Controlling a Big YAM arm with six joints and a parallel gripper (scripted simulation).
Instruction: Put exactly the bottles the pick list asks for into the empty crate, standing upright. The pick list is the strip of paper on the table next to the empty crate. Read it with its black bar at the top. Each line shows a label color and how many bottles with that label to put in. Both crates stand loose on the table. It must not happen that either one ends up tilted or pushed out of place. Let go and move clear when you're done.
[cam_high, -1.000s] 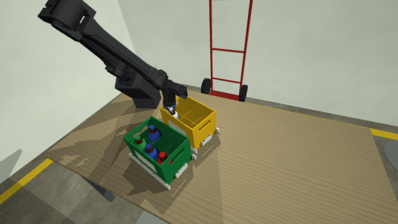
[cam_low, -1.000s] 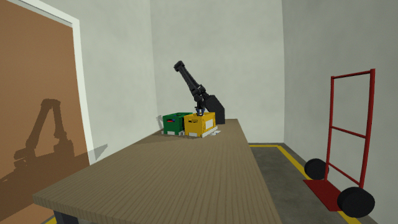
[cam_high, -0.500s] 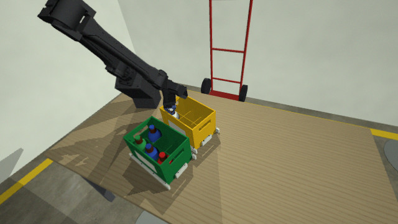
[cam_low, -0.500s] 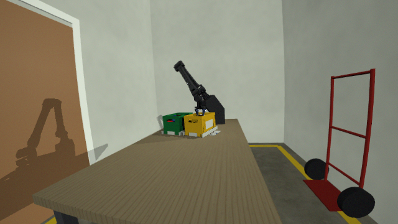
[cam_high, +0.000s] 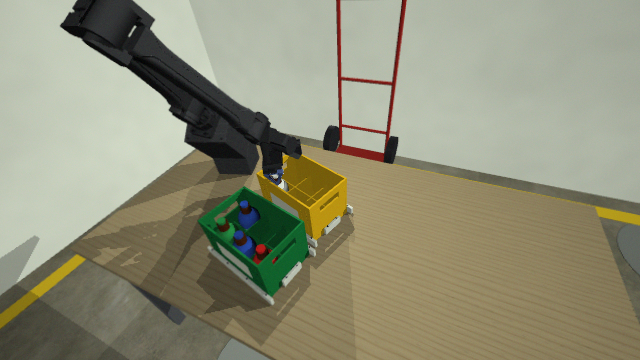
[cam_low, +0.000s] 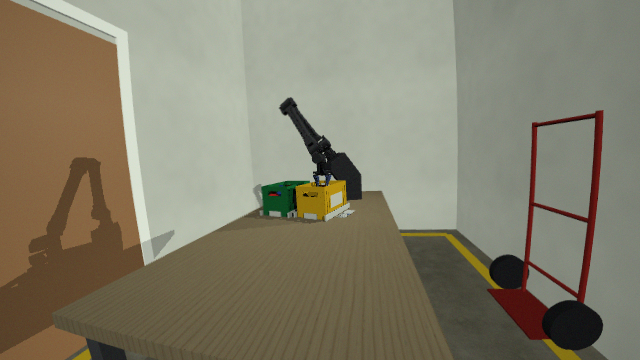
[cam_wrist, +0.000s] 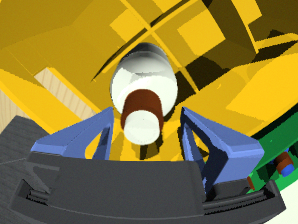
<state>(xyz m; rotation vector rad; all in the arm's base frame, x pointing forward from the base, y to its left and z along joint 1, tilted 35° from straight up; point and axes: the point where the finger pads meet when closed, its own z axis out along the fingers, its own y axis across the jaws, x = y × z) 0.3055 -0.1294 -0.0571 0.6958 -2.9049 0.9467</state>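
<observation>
Now: hand 6 cm above the white-labelled bottle. Round my hand: green crate: 23 cm to the right, 6 cm below, 2 cm ahead; then pick list: 15 cm below, 15 cm ahead, 13 cm to the left; then yellow crate: 10 cm ahead, 6 cm below.
</observation>
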